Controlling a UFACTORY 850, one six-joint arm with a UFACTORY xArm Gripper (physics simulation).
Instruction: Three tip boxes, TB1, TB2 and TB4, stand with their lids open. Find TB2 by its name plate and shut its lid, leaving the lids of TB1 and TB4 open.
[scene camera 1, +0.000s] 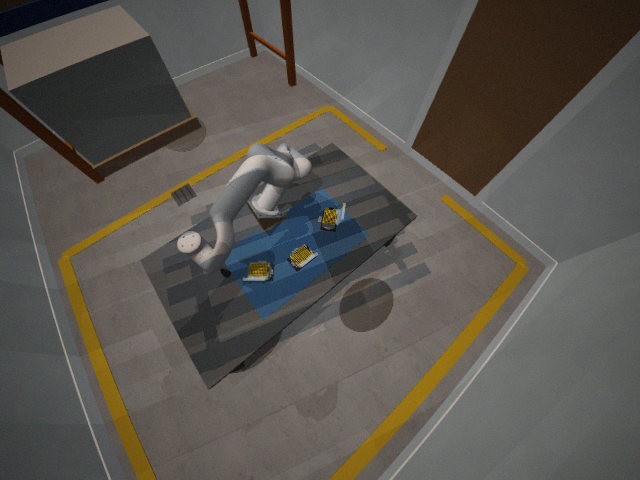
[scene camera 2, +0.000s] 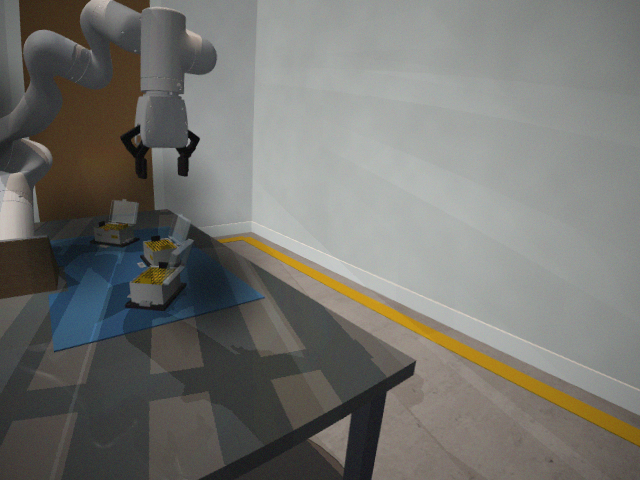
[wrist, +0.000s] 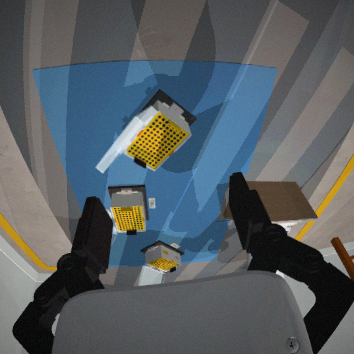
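Three white tip boxes with yellow racks stand with clear lids raised. The nearest box (scene camera 1: 259, 269) (scene camera 2: 154, 290) (wrist: 159, 140) is TB2 by elimination; its name plate does not show. Its lid (scene camera 1: 257, 279) (wrist: 117, 147) leans outward, to the lower left in the wrist view. The middle box, TB1 (scene camera 1: 301, 255) (scene camera 2: 159, 250) (wrist: 128, 217), has a small plate (wrist: 152, 203) beside it, too small to read. The far box, TB4 (scene camera 1: 329, 218) (scene camera 2: 113, 233) (wrist: 163, 256), also has an unreadable plate (wrist: 175, 245). My gripper (scene camera 1: 225, 272) (scene camera 2: 162, 174) (wrist: 165, 198) is open and empty, high above the table beside the nearest box.
The boxes stand on a blue mat (scene camera 1: 263, 307) (scene camera 2: 77, 330) (wrist: 70, 90) on the dark table (scene camera 1: 196, 330) (scene camera 2: 320, 356). The brown base block (scene camera 2: 25, 263) (wrist: 280, 200) is under the arm, at the right in the wrist view. The middle box's raised lid is close to the nearest box in scene camera 2.
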